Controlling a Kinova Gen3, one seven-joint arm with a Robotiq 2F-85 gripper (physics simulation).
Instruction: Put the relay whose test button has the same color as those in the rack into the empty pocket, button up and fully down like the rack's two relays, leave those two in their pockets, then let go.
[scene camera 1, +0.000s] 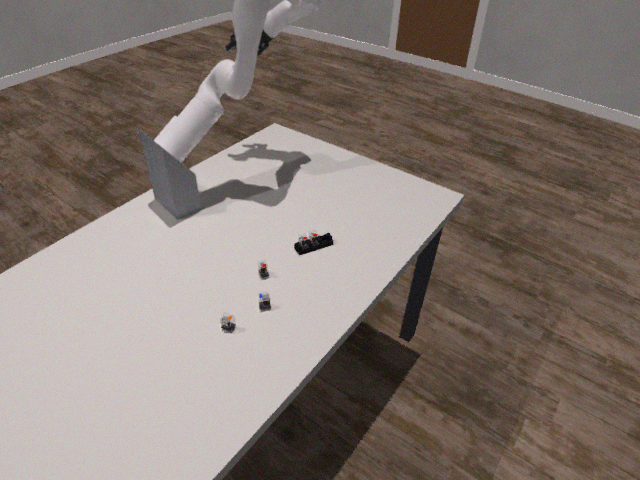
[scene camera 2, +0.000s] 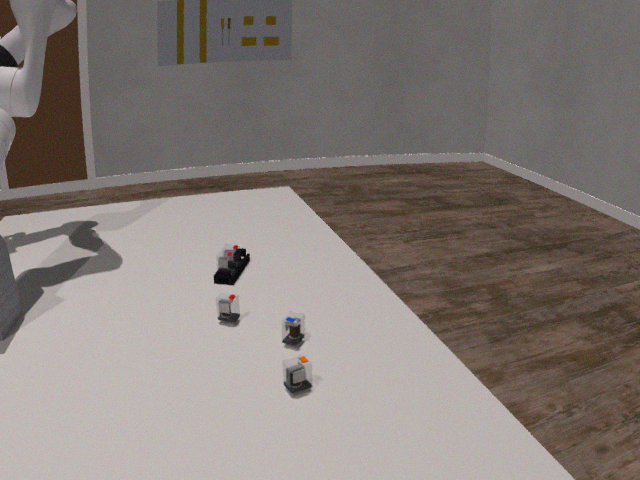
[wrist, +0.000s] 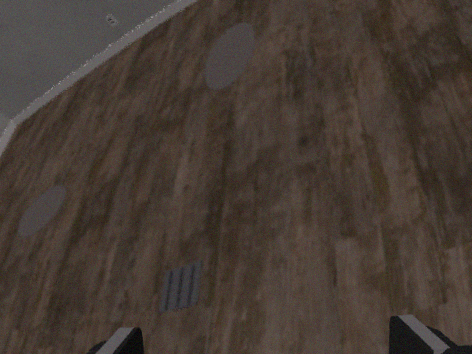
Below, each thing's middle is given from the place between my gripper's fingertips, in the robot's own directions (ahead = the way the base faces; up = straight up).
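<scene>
Blue-button relay (scene camera 2: 293, 324): far ahead of my hand, far to the right of it, far below it. Orange-button relay (scene camera 2: 297, 372): from my hand, 600 mm ahead, 670 mm to the right, 320 mm below.
</scene>
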